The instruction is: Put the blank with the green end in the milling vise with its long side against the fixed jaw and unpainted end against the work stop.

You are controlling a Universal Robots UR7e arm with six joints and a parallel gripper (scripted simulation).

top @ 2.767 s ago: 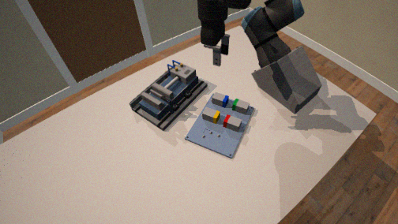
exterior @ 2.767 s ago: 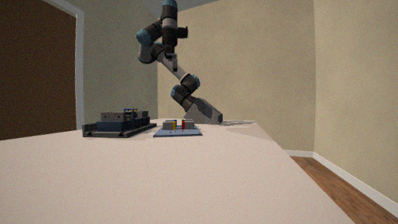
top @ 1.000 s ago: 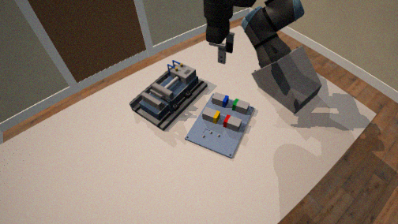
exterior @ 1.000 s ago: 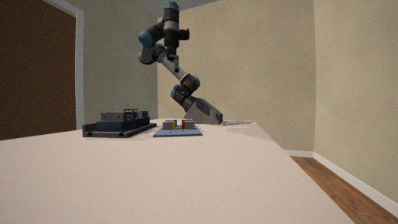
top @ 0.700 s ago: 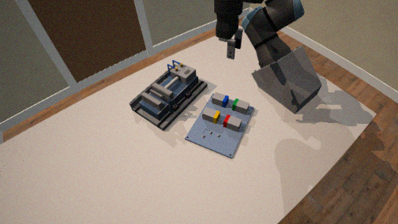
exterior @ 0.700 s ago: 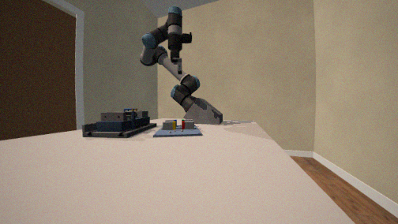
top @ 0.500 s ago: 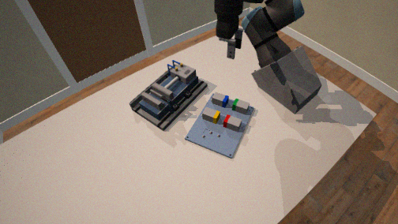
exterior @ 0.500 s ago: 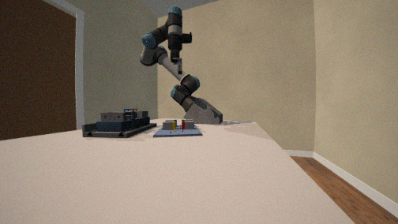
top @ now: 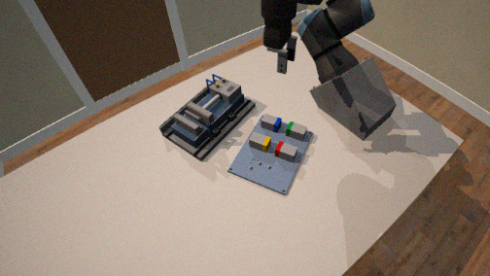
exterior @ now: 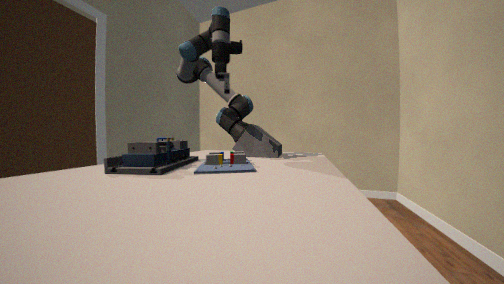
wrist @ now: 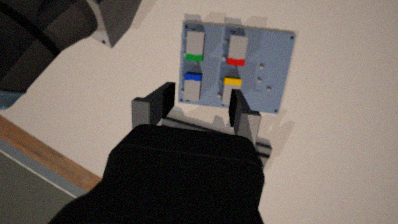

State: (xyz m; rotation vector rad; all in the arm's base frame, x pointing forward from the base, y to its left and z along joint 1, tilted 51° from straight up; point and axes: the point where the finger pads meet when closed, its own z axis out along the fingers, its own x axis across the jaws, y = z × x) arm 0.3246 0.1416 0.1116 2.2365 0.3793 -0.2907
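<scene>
Right now the green-end blank is 290 mm below my hand, 50 mm behind it and 20 mm to the left of it. Also, from my hand: blue-ended blank 290 mm below, 60 mm to the right, 20 mm behind; red-ended blank 290 mm below, 60 mm to the left, 30 mm ahead; yellow-ended blank 290 mm below, 60 mm ahead, 30 mm to the right.
</scene>
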